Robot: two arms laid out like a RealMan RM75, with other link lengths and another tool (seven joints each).
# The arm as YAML. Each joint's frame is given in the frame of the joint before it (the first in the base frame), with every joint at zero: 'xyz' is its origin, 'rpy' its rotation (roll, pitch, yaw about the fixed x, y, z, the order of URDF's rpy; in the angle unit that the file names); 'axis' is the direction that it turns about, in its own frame. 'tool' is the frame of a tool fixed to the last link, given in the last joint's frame.
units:
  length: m
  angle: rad
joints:
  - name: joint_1
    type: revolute
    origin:
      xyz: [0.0, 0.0, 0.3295]
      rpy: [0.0, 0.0, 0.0]
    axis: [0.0, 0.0, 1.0]
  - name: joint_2
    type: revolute
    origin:
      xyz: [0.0, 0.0, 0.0]
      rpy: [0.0, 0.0, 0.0]
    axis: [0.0, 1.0, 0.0]
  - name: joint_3
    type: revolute
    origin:
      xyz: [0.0, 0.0, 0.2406]
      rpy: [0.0, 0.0, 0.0]
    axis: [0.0, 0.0, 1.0]
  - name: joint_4
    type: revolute
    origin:
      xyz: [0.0, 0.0, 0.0]
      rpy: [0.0, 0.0, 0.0]
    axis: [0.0, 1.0, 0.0]
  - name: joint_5
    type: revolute
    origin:
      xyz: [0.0, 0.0, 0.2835]
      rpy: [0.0, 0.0, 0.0]
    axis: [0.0, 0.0, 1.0]
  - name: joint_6
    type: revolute
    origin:
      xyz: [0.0, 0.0, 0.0]
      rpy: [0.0, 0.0, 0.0]
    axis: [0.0, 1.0, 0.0]
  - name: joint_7
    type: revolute
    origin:
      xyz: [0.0, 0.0, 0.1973]
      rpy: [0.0, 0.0, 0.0]
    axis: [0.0, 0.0, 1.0]
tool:
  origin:
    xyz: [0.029, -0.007, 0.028]
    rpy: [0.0, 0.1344, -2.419]
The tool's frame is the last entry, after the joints.
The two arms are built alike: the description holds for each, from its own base.
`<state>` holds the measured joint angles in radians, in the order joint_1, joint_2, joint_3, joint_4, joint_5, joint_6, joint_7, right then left.
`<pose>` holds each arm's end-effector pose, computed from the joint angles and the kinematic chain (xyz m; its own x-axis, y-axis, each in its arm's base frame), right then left.
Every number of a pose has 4 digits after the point.
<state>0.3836 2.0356 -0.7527 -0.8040 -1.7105 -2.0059 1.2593 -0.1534 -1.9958 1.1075 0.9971 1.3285 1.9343 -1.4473</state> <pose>0.2393 0.3378 0.0861 -0.3461 0.6728 0.6539 0.5779 0.7019 -0.4164 -0.1813 0.3139 0.1381 -0.7062 0.5078 -0.4934 0.2680 0.8368 0.4775</pose>
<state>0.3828 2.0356 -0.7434 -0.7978 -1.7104 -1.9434 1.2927 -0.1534 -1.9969 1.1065 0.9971 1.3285 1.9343 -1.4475</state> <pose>0.2467 0.3496 0.0855 -0.3015 0.6832 0.6651 0.6335 0.6648 -0.3958 -0.1812 0.3140 0.1381 -0.7058 0.5077 -0.4940 0.2669 0.8366 0.4784</pose>
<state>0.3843 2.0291 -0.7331 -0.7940 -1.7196 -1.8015 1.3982 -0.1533 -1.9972 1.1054 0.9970 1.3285 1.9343 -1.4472</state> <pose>0.2654 0.3751 0.0870 -0.1952 0.7110 0.6756 0.7548 0.5487 -0.3593 -0.1813 0.3141 0.1383 -0.7059 0.5079 -0.4938 0.2663 0.8362 0.4794</pose>
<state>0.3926 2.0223 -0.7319 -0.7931 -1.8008 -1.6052 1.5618 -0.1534 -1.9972 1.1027 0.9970 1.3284 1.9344 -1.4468</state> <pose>0.3007 0.4014 0.0827 -0.0568 0.7461 0.6634 0.8942 0.3335 -0.2985 -0.1815 0.3143 0.1390 -0.7060 0.5088 -0.4927 0.2656 0.8351 0.4818</pose>
